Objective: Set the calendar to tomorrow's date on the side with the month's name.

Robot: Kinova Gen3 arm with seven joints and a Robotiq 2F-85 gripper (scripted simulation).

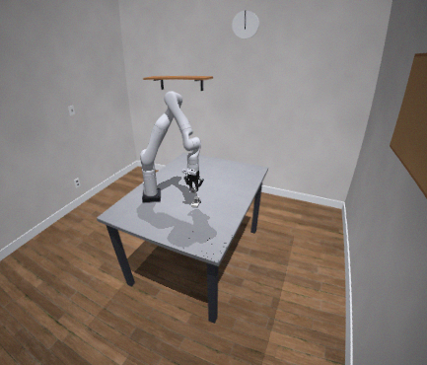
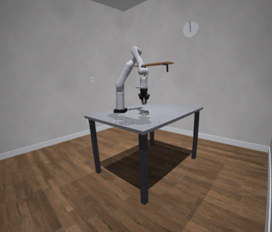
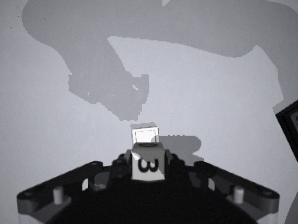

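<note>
My gripper is now 2 cm to the right of the calendar tray and 13 cm above it. Round my hand: white digit cube: 1 cm below.
</note>
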